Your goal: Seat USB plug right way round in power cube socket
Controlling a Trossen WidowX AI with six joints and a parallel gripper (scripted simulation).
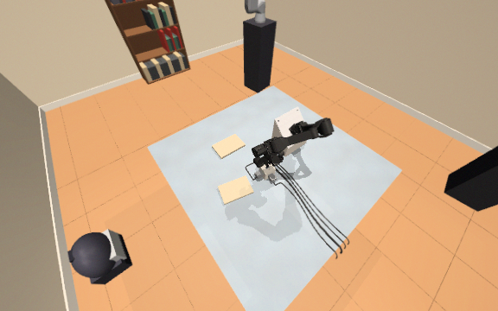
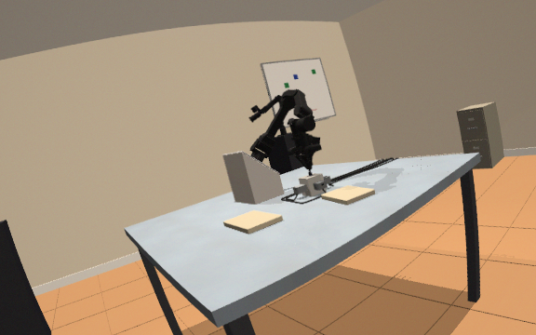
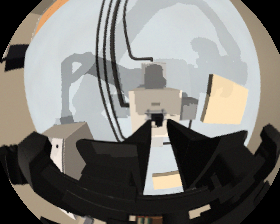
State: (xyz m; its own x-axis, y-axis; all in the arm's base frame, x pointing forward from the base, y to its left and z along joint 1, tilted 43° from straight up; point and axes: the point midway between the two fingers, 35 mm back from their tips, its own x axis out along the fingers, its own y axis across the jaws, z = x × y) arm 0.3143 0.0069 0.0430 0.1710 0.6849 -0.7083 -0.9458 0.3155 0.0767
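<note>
The dark USB plug is 10 mm below my gripper tip.
</note>
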